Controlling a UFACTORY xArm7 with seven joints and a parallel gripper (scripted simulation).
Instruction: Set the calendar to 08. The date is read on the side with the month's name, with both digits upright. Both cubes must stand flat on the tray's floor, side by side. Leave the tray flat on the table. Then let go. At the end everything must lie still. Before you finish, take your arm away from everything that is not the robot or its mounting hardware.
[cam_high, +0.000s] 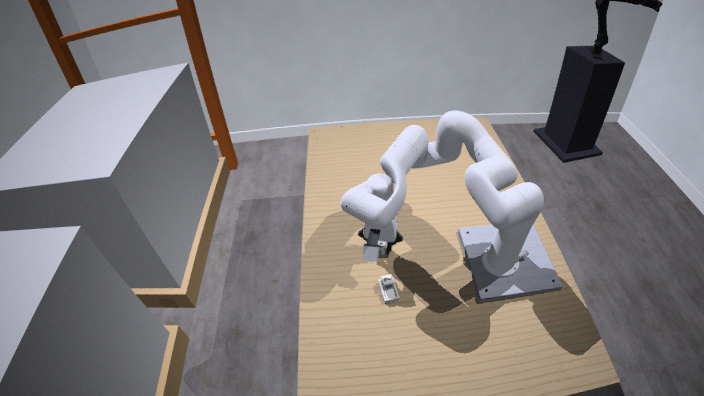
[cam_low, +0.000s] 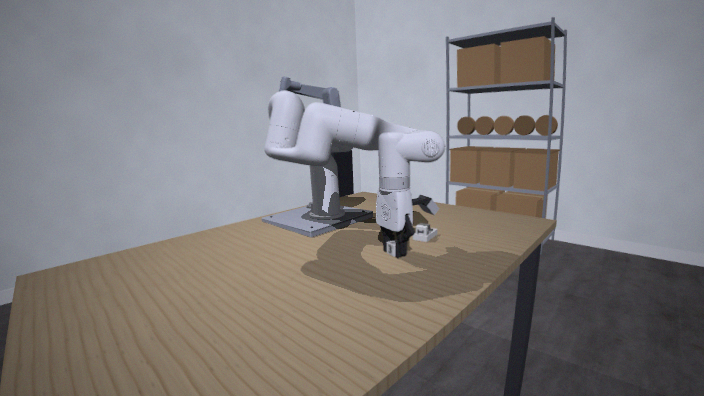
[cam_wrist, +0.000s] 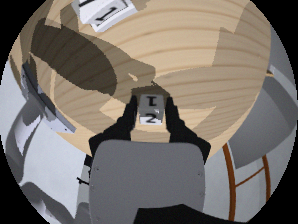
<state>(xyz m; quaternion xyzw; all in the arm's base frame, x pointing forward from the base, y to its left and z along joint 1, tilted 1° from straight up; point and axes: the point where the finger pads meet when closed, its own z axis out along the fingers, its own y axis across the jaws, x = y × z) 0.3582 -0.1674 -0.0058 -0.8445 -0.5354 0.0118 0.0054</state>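
Now: hand right at the white digit cube. From my hand the other things lie so: white tray 16 cm to the left, 2 cm ahead, 1 cm below.
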